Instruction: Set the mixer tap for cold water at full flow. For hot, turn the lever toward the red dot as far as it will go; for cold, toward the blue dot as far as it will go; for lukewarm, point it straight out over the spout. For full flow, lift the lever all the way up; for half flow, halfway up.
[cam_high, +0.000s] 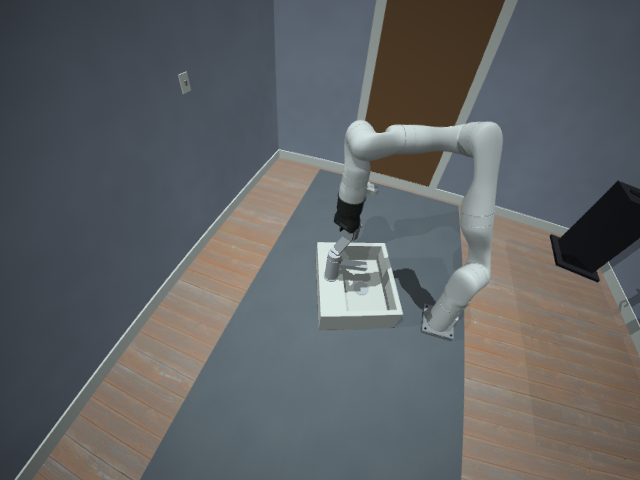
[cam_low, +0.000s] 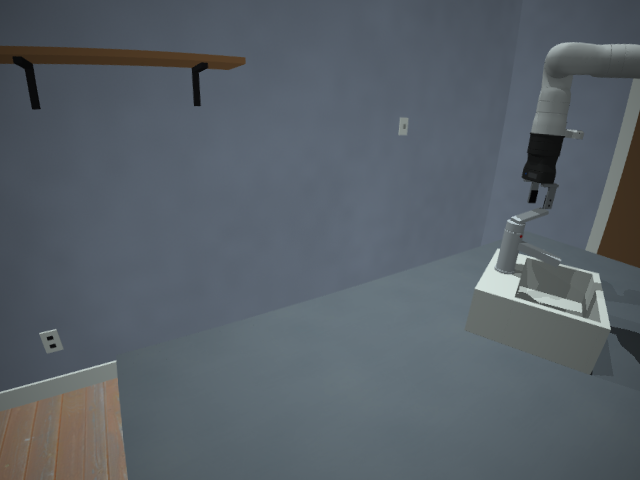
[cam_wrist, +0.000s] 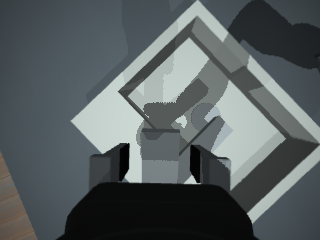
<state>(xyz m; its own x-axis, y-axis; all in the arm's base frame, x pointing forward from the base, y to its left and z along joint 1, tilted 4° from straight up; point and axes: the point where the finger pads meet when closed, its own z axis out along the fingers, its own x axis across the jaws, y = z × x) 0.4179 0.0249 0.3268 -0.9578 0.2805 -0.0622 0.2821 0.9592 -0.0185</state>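
Now: the flat lever 1 cm ahead of my hand, 2 cm to the left of it and 4 cm below it. Round my hand: white basin: 9 cm behind, 29 cm below; then grey mixer tap: 4 cm to the left, 10 cm below.
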